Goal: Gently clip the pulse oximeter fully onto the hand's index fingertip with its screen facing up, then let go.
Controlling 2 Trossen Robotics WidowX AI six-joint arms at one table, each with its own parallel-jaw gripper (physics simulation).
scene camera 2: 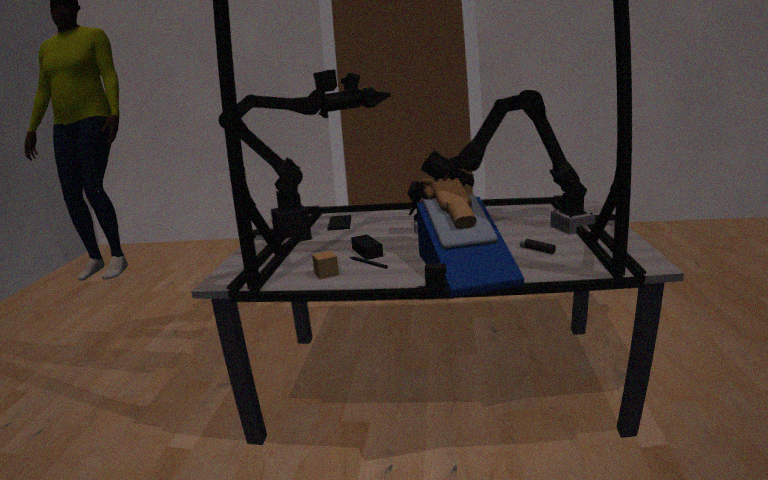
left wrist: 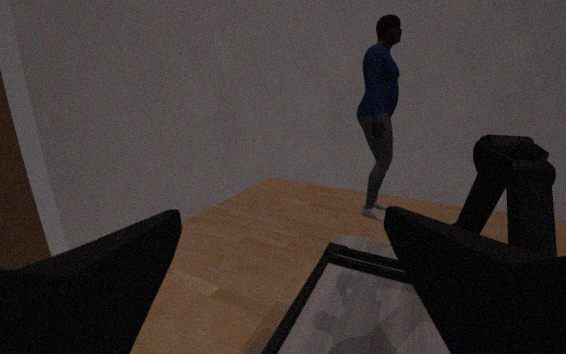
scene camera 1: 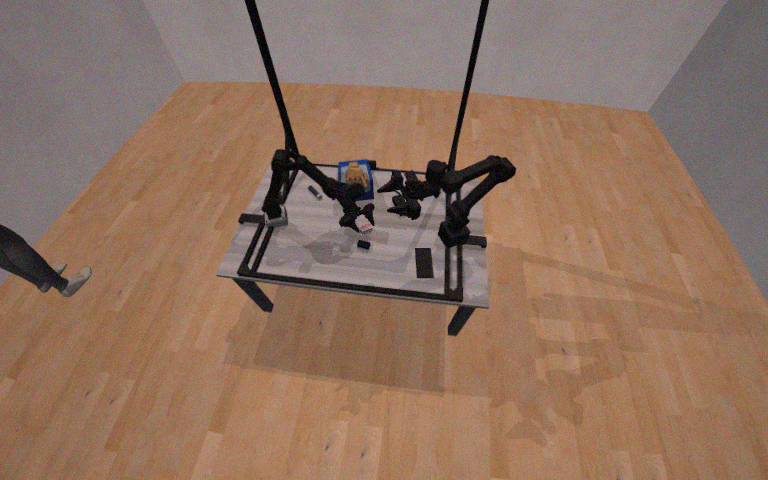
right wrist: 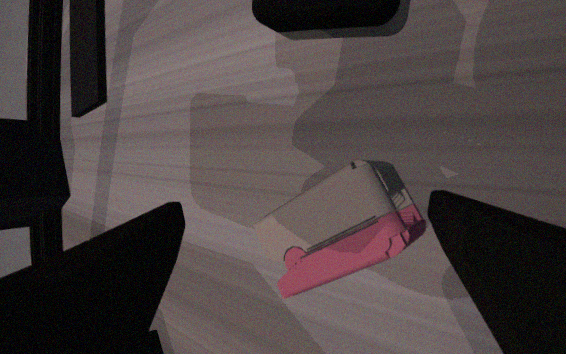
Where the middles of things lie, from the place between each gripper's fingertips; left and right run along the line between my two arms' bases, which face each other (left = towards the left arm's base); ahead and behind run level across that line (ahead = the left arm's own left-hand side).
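Pulse oximeter [right wrist: 349, 221] 10 mm to the right of my right hand, 10 mm below it, 10 mm behind it.
Pulse oximeter 110 mm to the right of my left hand, 160 mm behind it, 400 mm below it. Going by its middle, the pulse oximeter is nearer to my right hand than to my left hand.
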